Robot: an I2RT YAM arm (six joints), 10 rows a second.
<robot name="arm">
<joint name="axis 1" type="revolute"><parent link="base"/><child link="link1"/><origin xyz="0 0 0.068" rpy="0 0 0"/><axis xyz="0 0 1"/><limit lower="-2.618" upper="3.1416"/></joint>
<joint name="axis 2" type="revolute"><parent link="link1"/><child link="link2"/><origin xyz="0.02 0.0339 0.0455" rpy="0 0 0"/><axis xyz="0 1 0"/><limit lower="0" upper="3.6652"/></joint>
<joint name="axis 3" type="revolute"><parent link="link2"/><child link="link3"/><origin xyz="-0.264 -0.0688 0" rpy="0 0 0"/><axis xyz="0 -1 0"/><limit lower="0" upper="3.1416"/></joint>
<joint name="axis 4" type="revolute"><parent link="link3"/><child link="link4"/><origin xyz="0.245 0.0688 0.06" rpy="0 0 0"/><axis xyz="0 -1 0"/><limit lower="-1.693" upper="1.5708"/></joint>
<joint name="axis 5" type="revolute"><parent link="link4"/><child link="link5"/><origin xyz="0.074 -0.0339 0.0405" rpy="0 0 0"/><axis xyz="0 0 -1"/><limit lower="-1.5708" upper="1.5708"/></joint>
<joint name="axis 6" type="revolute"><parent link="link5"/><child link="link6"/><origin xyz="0.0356 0 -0.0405" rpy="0 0 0"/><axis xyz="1 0 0"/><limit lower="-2.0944" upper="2.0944"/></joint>
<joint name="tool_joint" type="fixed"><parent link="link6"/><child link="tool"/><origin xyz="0 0 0" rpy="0 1.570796 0"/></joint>
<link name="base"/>
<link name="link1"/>
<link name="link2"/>
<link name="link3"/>
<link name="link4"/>
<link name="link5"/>
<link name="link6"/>
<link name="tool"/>
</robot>
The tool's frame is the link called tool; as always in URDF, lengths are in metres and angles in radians.
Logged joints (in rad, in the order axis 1, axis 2, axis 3, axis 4, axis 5, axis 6), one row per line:
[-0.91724 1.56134 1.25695 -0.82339 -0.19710 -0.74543]
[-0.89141 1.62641 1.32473 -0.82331 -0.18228 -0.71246]
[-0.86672 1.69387 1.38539 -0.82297 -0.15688 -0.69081]
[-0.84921 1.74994 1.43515 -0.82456 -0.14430 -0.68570]
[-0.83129 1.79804 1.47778 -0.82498 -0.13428 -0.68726]
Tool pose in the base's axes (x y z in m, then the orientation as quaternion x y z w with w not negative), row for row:
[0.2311 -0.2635 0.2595 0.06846 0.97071 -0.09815 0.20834]
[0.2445 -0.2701 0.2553 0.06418 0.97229 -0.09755 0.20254]
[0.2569 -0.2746 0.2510 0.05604 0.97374 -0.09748 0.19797]
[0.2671 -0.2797 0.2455 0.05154 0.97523 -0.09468 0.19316]
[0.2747 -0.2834 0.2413 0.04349 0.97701 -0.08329 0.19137]
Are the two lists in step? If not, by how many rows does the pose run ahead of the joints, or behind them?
The pose runs 2 rows ahead of the joints: the pose in row i belongs to the joints in row i + 2.
